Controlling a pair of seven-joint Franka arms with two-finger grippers.
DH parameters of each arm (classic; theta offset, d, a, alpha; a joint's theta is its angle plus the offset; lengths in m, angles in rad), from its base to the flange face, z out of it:
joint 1: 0 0.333 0 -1.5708
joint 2: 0 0 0 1.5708
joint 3: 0 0.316 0.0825 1.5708
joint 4: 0 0 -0.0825 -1.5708
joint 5: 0 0.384 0 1.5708
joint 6: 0 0 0.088 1.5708
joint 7: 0 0.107 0 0
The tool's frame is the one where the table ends.
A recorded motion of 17 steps. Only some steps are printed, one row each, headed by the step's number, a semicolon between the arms.
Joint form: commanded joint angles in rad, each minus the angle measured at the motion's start. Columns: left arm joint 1, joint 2, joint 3, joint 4, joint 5, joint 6, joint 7; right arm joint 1, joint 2, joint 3, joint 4, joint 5, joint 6, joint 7.
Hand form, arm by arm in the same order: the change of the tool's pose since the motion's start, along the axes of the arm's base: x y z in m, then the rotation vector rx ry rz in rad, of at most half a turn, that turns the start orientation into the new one. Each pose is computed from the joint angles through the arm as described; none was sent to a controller.
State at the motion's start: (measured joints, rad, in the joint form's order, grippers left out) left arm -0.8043 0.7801 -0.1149 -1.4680 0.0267 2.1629 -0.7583; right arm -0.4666 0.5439 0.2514 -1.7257 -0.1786 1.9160 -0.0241
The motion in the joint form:
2: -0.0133 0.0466 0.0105 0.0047 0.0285 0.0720 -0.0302; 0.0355 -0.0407 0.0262 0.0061 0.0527 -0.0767 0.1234
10: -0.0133 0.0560 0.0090 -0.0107 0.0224 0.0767 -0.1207; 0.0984 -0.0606 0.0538 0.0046 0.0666 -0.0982 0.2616
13: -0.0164 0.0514 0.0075 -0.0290 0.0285 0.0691 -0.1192; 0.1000 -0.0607 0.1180 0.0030 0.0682 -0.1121 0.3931
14: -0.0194 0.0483 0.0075 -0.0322 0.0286 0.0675 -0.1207; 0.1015 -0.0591 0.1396 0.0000 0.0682 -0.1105 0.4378
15: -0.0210 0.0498 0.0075 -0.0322 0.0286 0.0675 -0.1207; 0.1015 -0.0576 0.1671 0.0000 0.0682 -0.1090 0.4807
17: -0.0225 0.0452 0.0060 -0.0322 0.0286 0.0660 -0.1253; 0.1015 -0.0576 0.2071 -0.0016 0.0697 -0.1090 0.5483
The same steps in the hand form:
2: 0.0000 -0.0040 -0.0258 -0.0065 -0.0388 0.0097; 0.0031 0.0396 0.0256 0.0024 0.0294 -0.0899
10: -0.0048 -0.0007 -0.0385 0.0130 -0.0236 0.1017; 0.0090 0.0950 0.0381 -0.0282 0.0355 -0.1393
13: -0.0112 0.0017 -0.0434 0.0320 -0.0146 0.0899; 0.0097 0.1324 0.0423 -0.0455 0.0477 -0.2034
14: -0.0134 0.0009 -0.0427 0.0337 -0.0140 0.0880; 0.0096 0.1458 0.0422 -0.0512 0.0497 -0.2241
15: -0.0144 0.0004 -0.0437 0.0348 -0.0131 0.0863; 0.0100 0.1613 0.0442 -0.0534 0.0480 -0.2400
17: -0.0155 -0.0012 -0.0405 0.0322 -0.0146 0.0884; 0.0092 0.1839 0.0480 -0.0581 0.0479 -0.2682

